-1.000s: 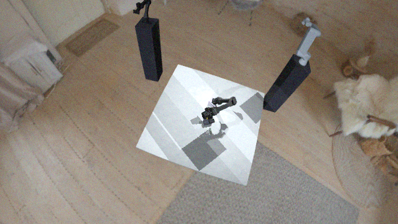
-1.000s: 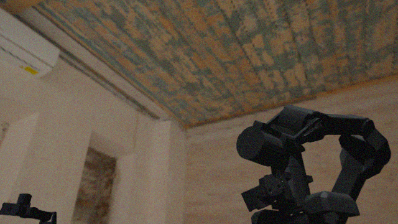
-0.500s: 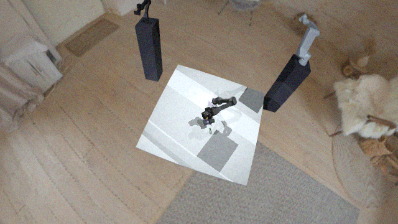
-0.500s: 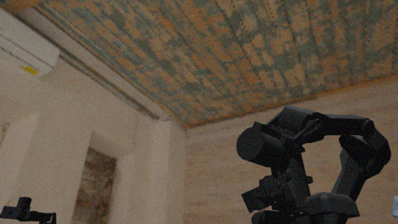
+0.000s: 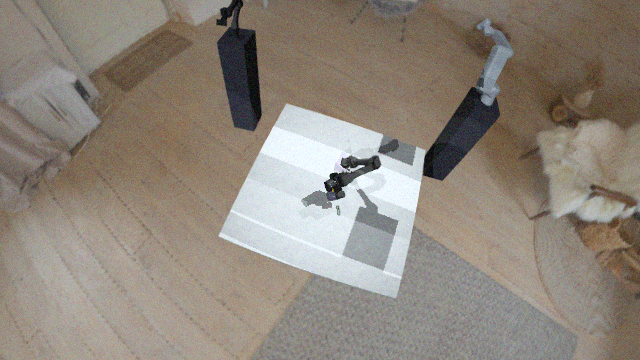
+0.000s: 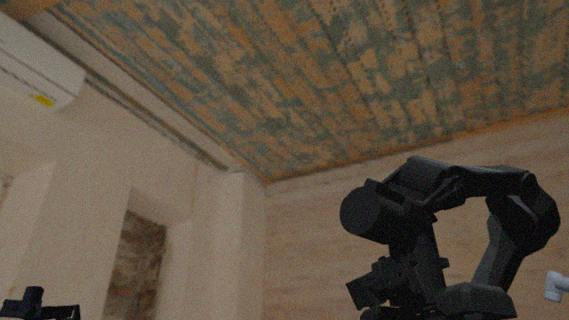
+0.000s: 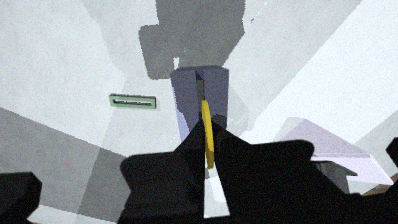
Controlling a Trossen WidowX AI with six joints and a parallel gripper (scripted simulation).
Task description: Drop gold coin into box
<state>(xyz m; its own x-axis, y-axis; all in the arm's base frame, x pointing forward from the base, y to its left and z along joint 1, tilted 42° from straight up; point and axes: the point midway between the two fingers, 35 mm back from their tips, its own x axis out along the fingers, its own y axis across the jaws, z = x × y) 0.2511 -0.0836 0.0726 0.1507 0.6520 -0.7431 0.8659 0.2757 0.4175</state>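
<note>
Right now my gripper tip is 2 cm below the gold coin.
</note>
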